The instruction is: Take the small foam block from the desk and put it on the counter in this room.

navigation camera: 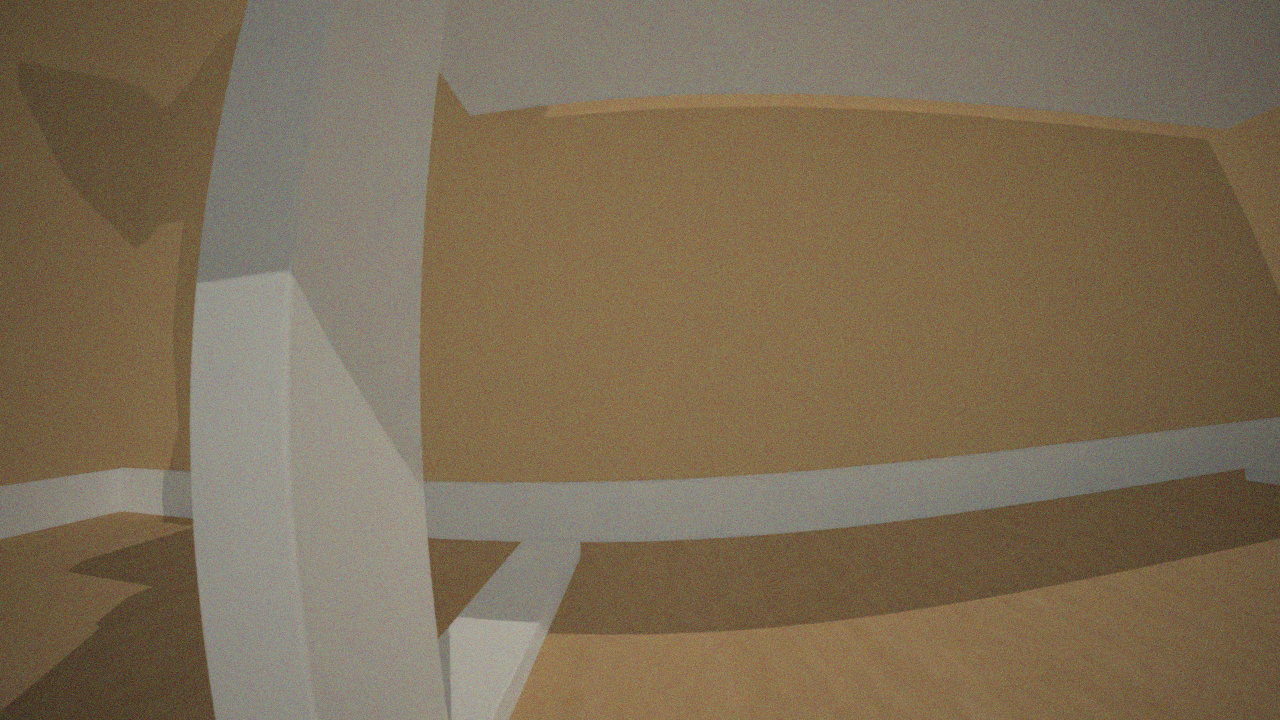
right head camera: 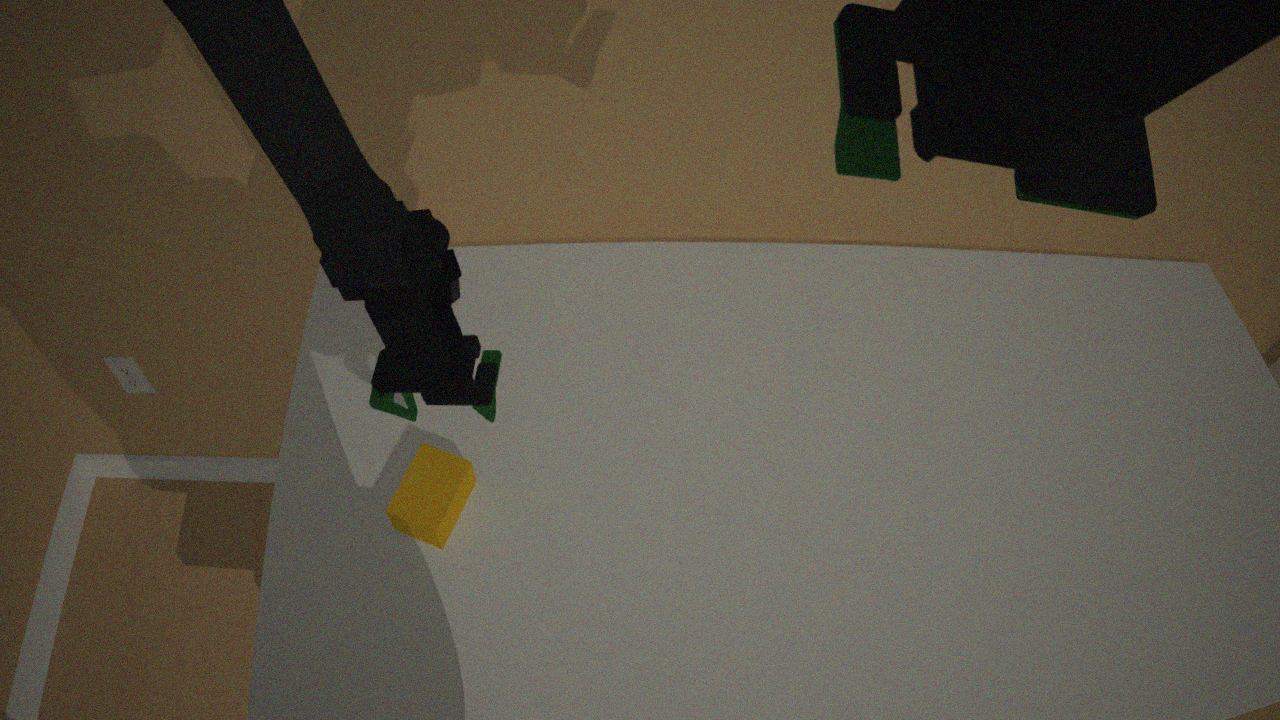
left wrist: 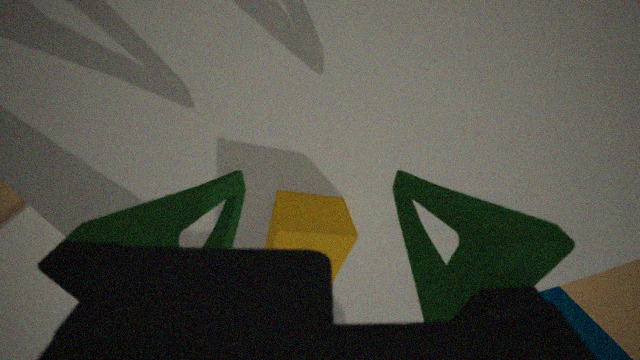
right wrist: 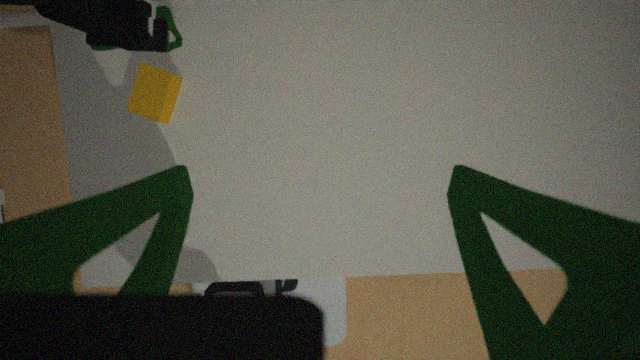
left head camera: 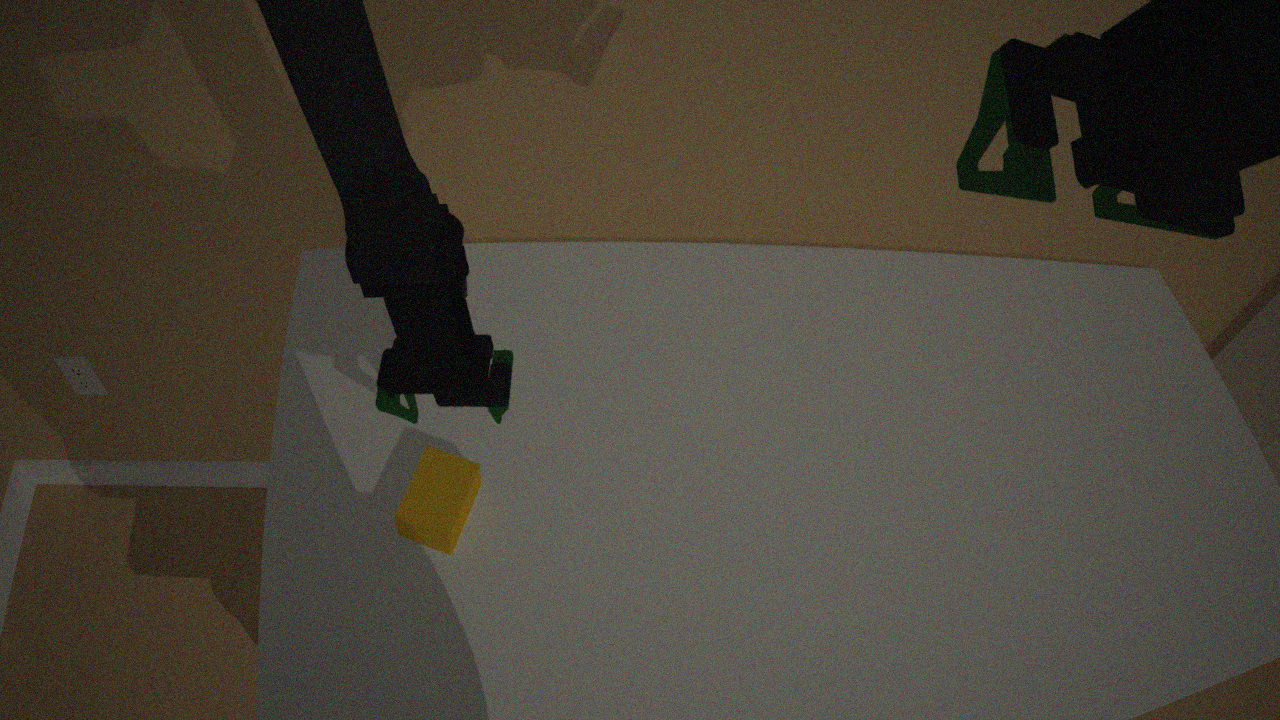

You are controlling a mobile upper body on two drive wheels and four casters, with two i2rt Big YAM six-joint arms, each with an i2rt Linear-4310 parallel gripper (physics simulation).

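Frame: origin at the left arm's base, x ahead, y up, z right, level; millimetres.
Seen in the pictures: left gripper, between the fingertips: (right head camera: 453, 417) (left wrist: 319, 179) (right wrist: 157, 41) (left head camera: 457, 418); right gripper, between the fingertips: (right head camera: 933, 173) (right wrist: 320, 180) (left head camera: 1032, 191).
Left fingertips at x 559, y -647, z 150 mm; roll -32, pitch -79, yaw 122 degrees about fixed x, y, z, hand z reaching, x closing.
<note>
Pixels of each thing's top centre, then the offset from my left fingertips to it. "pt": a spot on its surface instead. Level surfaces: height alone.
- small yellow foam block, centre of its top: (left wrist: 305, 270) (left head camera: 437, 490) (right head camera: 428, 486) (right wrist: 149, 92) dx -87, dy +2, dz -21 mm
- pale desk, height of its surface: dy -43 mm
- thick white leg, a spot on its surface: (navigation camera: 358, 358) pt dx -86, dy -516, dz -56 mm
The small yellow foam block (left head camera: 438, 501) (right head camera: 431, 497) (left wrist: 310, 215) (right wrist: 152, 93) sits on the pale desk (left head camera: 805, 447) (right head camera: 805, 447) (left wrist: 500, 100) (right wrist: 325, 125), near its left side in the head views. My left gripper (left head camera: 457, 419) (right head camera: 452, 418) (left wrist: 319, 179) is open and empty, above the desk, just above the block in the head pictures. In the left wrist view the block shows between the spread fingers, its lower part hidden by the black gripper body. My right gripper (left head camera: 1078, 210) (right head camera: 975, 192) (right wrist: 320, 180) is open and empty, well away from the block. No counter can be made out.
A tan wall with an outlet (left head camera: 80, 374) (right head camera: 129, 374) stands beside the desk. In the navigation view, a thick white leg (navigation camera: 358, 358) stands at the left, with a white floor bar (navigation camera: 501, 644) beside it and a white baseboard (navigation camera: 716, 508) behind.
</note>
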